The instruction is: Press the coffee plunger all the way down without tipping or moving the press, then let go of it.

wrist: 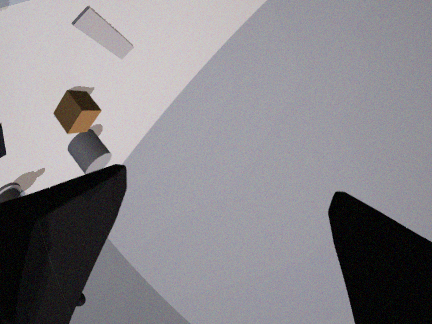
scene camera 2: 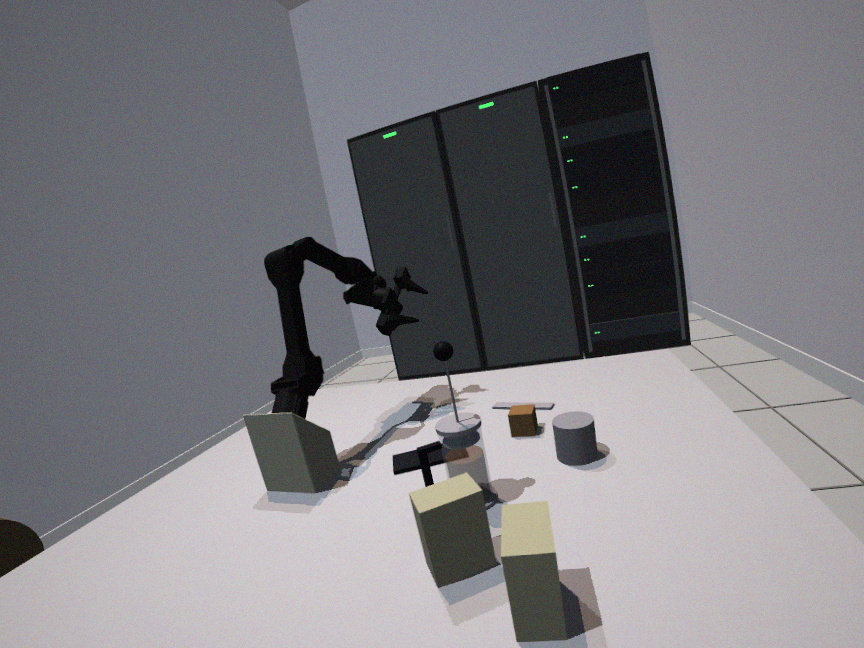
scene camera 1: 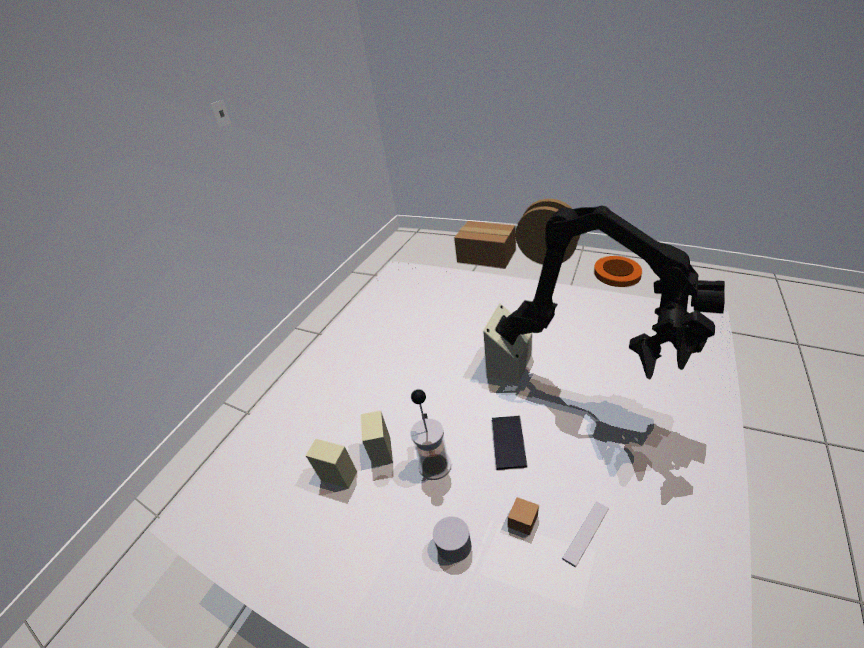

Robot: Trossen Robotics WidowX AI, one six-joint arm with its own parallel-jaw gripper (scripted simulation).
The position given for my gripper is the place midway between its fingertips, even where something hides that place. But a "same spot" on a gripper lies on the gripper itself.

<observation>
my gripper: wrist; scene camera 2 423, 306; scene camera 1
grey cylinder: wrist 89, 152; scene camera 2; scene camera 1
small brown cube: wrist 76, 111; scene camera 2 523, 422; scene camera 1 523, 515
same spot on my gripper: [wrist: 59, 232] = [scene camera 1: 653, 361]
same spot on grey cylinder: [scene camera 1: 451, 535] = [scene camera 2: 575, 418]
</observation>
